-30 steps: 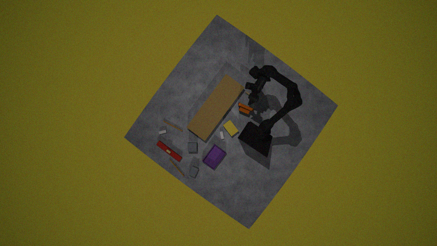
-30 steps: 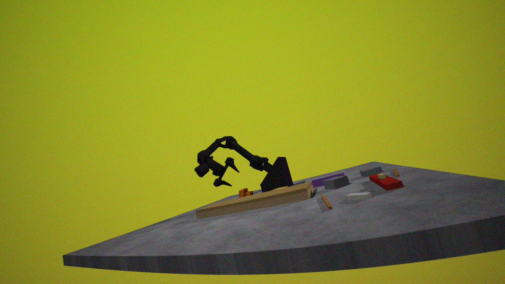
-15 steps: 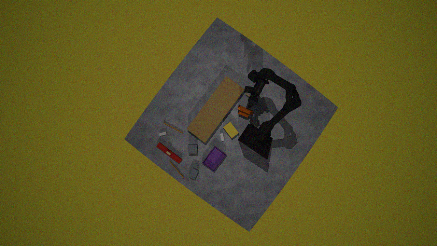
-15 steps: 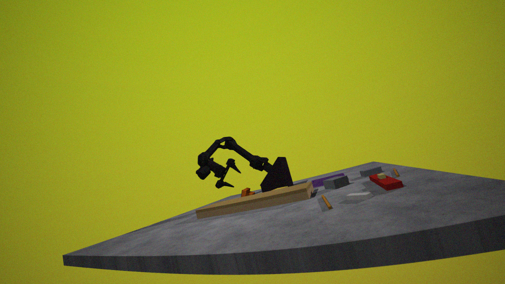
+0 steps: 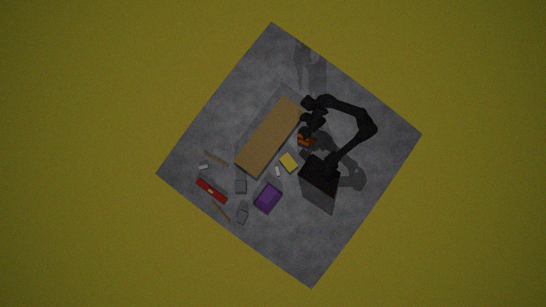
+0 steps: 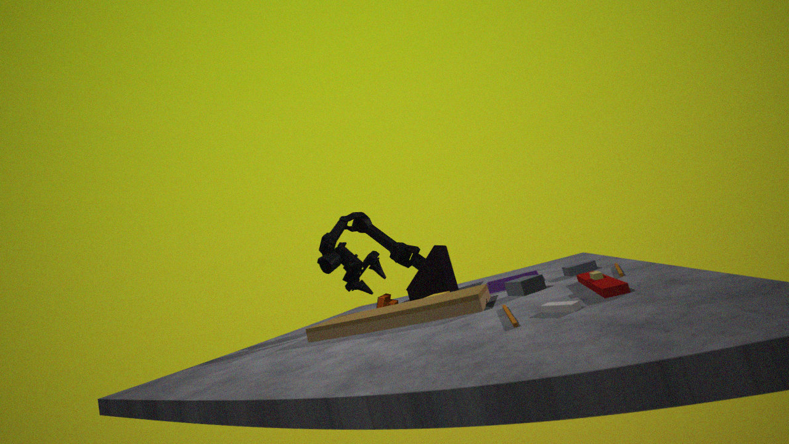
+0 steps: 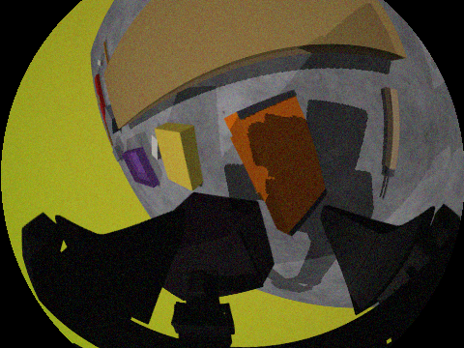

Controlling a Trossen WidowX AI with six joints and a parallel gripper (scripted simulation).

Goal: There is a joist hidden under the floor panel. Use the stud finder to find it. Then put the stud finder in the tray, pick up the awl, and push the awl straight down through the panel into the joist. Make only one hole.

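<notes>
The orange stud finder is 2 cm behind my gripper tip, 2 cm to the left of it and 8 cm below it. Round my gripper tip: awl 1 cm ahead, 12 cm to the right, 10 cm below; yellow block 2 cm behind, 19 cm to the left, 9 cm below; purple tray 8 cm behind, 45 cm to the left, 9 cm below.
</notes>
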